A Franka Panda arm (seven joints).
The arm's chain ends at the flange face. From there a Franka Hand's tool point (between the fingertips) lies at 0.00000 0.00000 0.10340 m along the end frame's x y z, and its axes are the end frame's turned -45 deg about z.
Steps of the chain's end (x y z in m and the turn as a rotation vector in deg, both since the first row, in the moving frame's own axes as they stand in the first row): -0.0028, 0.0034, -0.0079, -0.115, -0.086, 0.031; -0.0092, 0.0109, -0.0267, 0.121, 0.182, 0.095; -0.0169, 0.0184, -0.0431, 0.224, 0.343, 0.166; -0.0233, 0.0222, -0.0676, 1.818, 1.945, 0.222; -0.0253, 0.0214, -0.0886, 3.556, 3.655, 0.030
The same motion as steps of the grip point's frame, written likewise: -0.0046, 0.0005, -0.0079, -0.021, -0.142, 0.031; -0.0138, 0.0013, -0.0267, -0.043, 0.214, 0.095; -0.0242, 0.0012, -0.0431, -0.084, 0.401, 0.166; -0.0274, -0.0006, -0.0677, -0.090, 2.661, 0.222; -0.0238, -0.0026, -0.0890, -0.070, 5.099, 0.030
